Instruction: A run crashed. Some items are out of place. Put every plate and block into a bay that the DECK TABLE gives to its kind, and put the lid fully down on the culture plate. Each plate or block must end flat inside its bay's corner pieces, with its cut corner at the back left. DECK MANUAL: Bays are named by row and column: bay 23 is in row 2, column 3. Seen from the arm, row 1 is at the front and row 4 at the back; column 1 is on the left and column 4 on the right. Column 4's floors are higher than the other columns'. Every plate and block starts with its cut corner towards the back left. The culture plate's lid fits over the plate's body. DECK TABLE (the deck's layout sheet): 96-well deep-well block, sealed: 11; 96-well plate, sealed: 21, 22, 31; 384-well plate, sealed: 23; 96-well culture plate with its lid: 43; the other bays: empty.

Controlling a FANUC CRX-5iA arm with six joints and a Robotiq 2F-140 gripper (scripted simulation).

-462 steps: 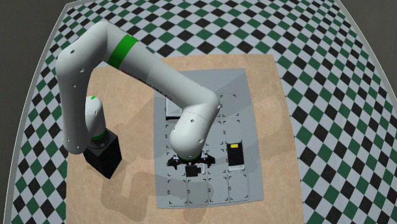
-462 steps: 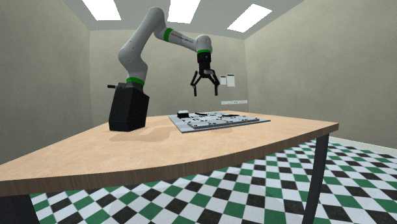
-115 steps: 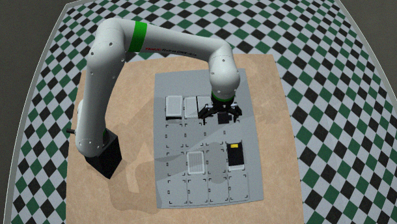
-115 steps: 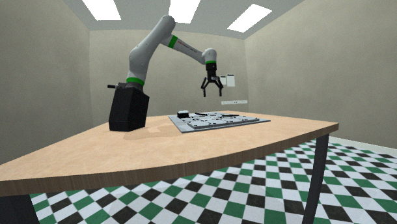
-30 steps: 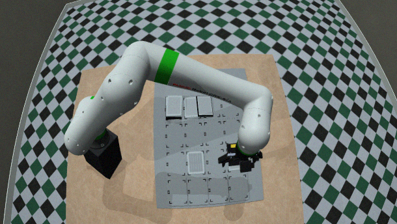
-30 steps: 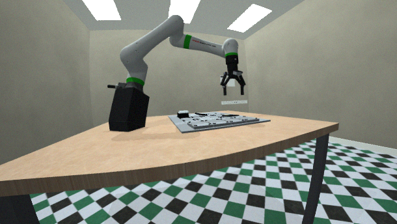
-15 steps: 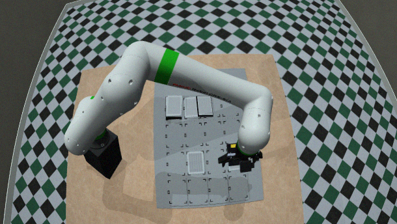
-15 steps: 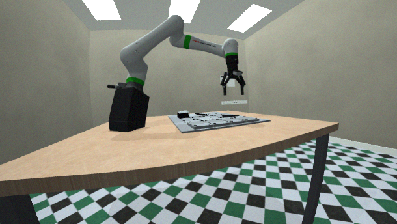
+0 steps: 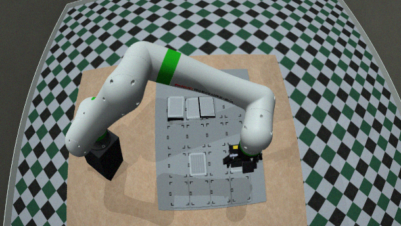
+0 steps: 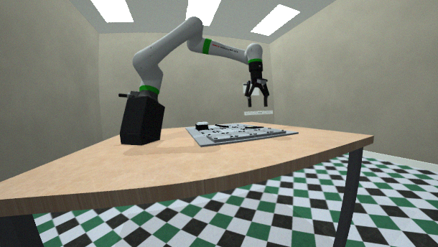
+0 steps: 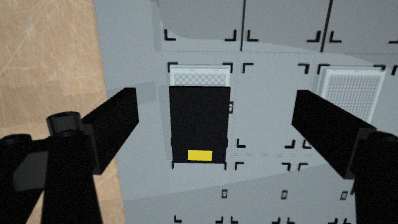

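My hand is 16 cm above the black plate lid and 8 cm to the right of it. Also, from my hand: bay label 32 (20 cm to the left, 18 cm below, 17 cm behind); fine-welled plate (21 cm behind, 17 cm below, 3 cm to the left); bay label reading 33 (18 cm below, 15 cm behind, 4 cm to the left).
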